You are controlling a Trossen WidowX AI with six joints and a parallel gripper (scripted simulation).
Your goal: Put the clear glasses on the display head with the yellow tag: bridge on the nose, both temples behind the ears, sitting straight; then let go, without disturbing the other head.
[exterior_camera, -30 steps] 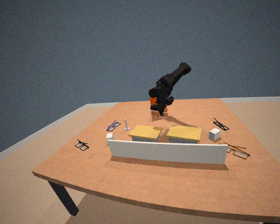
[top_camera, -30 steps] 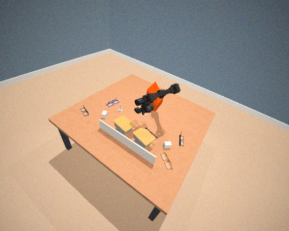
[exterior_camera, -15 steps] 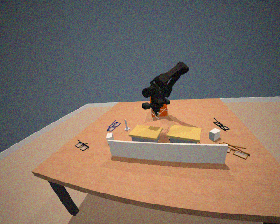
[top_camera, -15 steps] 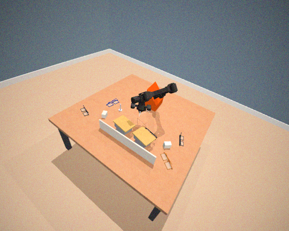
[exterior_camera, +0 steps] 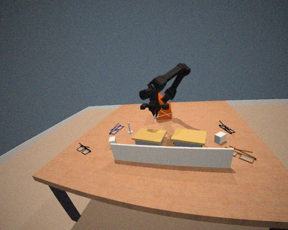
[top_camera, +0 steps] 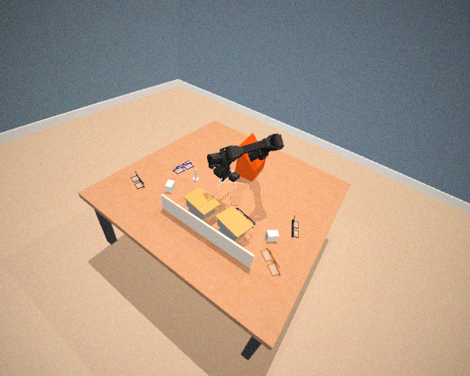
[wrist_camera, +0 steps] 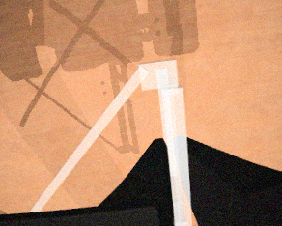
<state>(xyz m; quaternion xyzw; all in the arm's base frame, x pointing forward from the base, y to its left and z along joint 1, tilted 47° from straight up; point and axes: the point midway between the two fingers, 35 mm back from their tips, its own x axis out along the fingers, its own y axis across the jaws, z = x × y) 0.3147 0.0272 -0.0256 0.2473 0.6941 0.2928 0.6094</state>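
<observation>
My gripper tip is 22 cm to the left of the white peg, 10 cm above it and 1 cm past it. Also, from my gripper tip: white wall (29 cm ahead, 11 cm to the left, 7 cm below); display head (15 cm ahead, 7 cm below, 1 cm to the left).
</observation>
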